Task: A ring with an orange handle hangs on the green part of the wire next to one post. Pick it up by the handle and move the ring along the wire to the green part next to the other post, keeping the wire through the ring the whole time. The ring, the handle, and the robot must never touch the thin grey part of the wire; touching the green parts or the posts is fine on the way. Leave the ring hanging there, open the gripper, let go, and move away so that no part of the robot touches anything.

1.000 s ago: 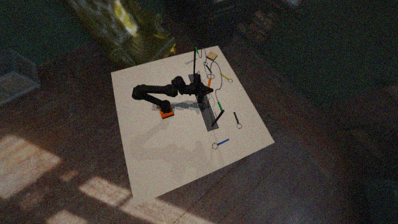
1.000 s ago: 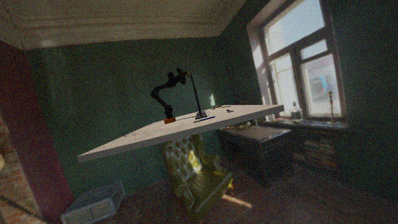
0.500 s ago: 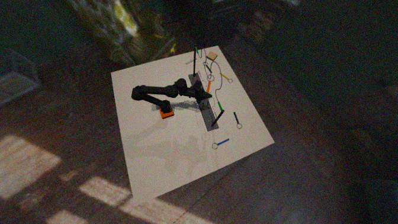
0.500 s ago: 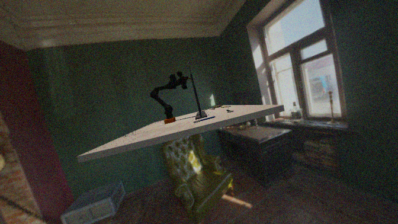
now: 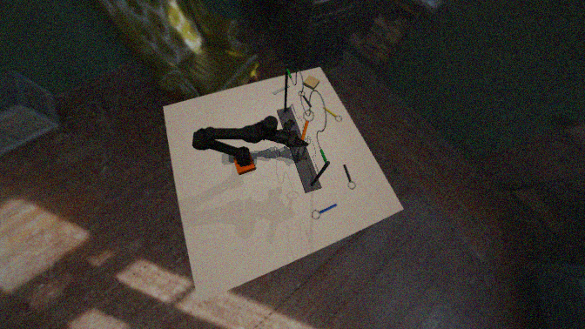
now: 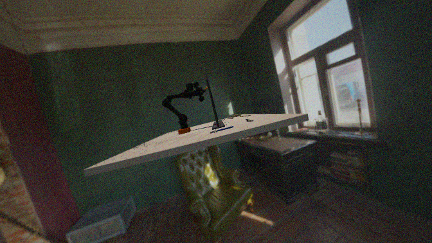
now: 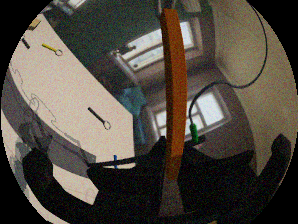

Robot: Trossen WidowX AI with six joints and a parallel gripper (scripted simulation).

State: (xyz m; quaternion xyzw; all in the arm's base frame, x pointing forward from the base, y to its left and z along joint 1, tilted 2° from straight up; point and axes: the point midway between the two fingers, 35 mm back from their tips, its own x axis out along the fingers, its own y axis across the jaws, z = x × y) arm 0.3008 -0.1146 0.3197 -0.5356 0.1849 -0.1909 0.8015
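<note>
Now: the ring with orange handle 2 cm ahead of my gripper tip, 8 cm to the left of it and 4 cm above it. Also, from my gripper tip: yellow-handled ring: 39 cm ahead, 33 cm to the left, 35 cm below; then blue-handled ring: 4 cm ahead, 30 cm to the right, 35 cm below; then black-handled ring: 29 cm ahead, 16 cm to the right, 35 cm below.
</note>
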